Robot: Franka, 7 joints.
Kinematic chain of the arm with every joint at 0, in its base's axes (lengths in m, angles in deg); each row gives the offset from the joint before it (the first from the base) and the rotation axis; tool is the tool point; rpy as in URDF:
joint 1: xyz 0 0 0.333 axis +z
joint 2: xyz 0 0 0 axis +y
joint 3: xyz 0 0 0.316 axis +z
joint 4: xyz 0.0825 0 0 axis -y
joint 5: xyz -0.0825 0 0.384 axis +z
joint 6: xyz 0 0 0 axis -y
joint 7: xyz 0.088 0 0 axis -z
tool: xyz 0 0 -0.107 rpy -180 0 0
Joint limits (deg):
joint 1: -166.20..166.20
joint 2: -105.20..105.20
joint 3: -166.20..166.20
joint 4: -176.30..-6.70
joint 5: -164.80..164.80
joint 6: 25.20..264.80
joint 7: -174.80..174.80
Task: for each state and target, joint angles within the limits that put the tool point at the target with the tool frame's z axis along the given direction. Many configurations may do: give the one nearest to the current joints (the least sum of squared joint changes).
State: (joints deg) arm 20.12 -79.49 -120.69 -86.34 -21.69 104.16 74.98
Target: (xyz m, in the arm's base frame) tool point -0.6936 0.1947 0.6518 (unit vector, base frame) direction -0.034 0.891 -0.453
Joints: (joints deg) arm -16.19 -33.40 -166.20 -49.49 -69.84 93.36 74.98
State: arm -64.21 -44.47 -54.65 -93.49 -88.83 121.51 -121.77
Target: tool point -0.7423 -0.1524 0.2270 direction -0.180 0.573 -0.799
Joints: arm -21.14 -77.87 -106.42 -66.85 -105.40 83.53 -121.77
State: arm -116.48 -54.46 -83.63 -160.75 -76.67 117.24 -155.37
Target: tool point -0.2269 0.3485 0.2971 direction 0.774 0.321 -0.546
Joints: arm -139.79 -30.44 -82.73 -140.44 -70.31 79.20 -155.37
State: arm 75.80 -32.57 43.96 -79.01 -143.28 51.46 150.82
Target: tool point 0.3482 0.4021 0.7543 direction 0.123 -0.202 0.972
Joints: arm 29.41 -4.37 22.10 -107.54 -164.80 72.30 150.82
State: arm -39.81 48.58 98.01 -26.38 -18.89 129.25 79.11
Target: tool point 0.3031 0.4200 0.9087 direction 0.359 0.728 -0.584
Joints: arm -26.38 19.06 104.85 -62.66 -25.23 113.59 79.11
